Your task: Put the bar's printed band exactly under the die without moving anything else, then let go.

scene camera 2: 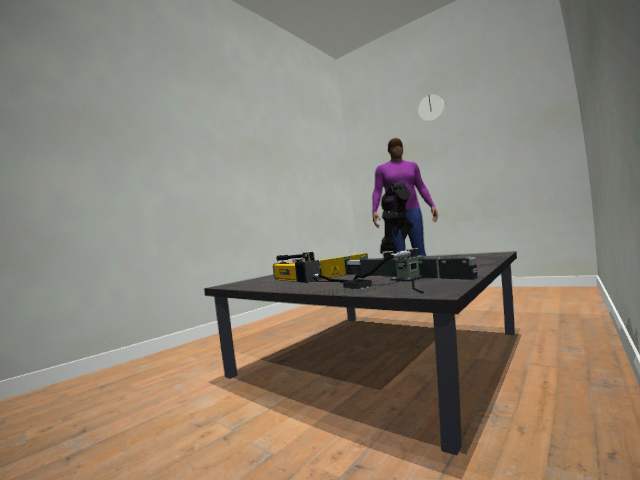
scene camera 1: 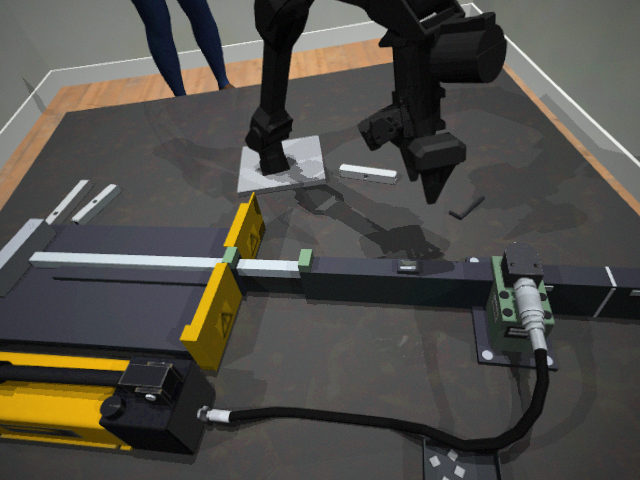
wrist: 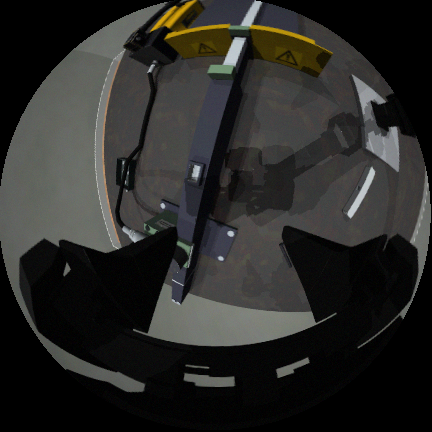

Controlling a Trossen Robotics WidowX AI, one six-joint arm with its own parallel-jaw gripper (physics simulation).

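Frame: origin at the arm's base, x up, y ahead, z left, level; centimetres.
Where they show: gripper, fingertip midpoint: (scene camera 2: 399,238) (scene camera 1: 422,191) (wrist: 231,232); arm's base, origin of the base link: (scene camera 1: 274,165).
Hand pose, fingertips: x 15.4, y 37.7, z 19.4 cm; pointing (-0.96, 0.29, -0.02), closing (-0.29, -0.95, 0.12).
Things, the pixels of their top centre, and the offset from my fingertips. "pt": a spot on its surface instead.
- green block, surface spot: (scene camera 1: 305,260) (wrist: 214,69) pt dy +0.9, dx -7.0, dz -19.4 cm
- dark beam, surface spot: (wrist: 207,130) (scene camera 1: 367,265) pt dy +3.8, dx -8.8, dz -10.3 cm
- thin white line, surface spot: (scene camera 1: 611,276) (wrist: 177,282) pt dy +17.1, dx -8.7, dz +20.3 cm
- green hydraulic head, surface spot: (scene camera 1: 498,320) (wrist: 154,220) pt dy +18.3, dx -9.8, dz +3.4 cm
- black hose, surface spot: (scene camera 1: 336,415) (wrist: 143,118) pt dy +22.0, dx -15.1, dz -21.2 cm
- yellow pump, surface spot: (scene camera 1: 51,408) pt dy +12.6, dx -8.0, dz -55.9 cm
- pale loose block, middle of its top: (scene camera 1: 367,170) (wrist: 362,191) dy -25.9, dx -14.3, dz -0.2 cm
- L-shaped key, middle of its top: (scene camera 1: 467,204) (wrist: 289,255) dy -9.6, dx -15.7, dz +14.6 cm
- small tray, surface spot: (scene camera 1: 424,462) pt dy +30.5, dx -14.2, dz -12.6 cm
A long pale bar (scene camera 1: 129,259) (wrist: 234,54) runs through a green guide between two yellow guards and reaches a green block (scene camera 1: 305,260) (wrist: 221,72) at the end of a dark beam (scene camera 1: 361,279) (wrist: 207,130). A thin white line (scene camera 1: 611,276) (wrist: 177,282) crosses the beam beyond the green hydraulic head (scene camera 1: 498,320) (scene camera 2: 407,268) (wrist: 162,221). I cannot tell whether this line is the printed band; the die is not distinct. My gripper (scene camera 1: 422,189) (wrist: 231,232) is open and empty, above the table behind the beam in scene camera 1.
Yellow guards (scene camera 1: 216,315) (wrist: 290,50) stand across the bar. A black hose (scene camera 1: 336,415) (wrist: 146,120) links the yellow pump (scene camera 1: 51,408) to the head. A pale loose block (scene camera 1: 368,174) (wrist: 360,192) and an L-shaped key (scene camera 1: 467,207) lie behind the beam. A small tray (scene camera 1: 424,462) stands in front.
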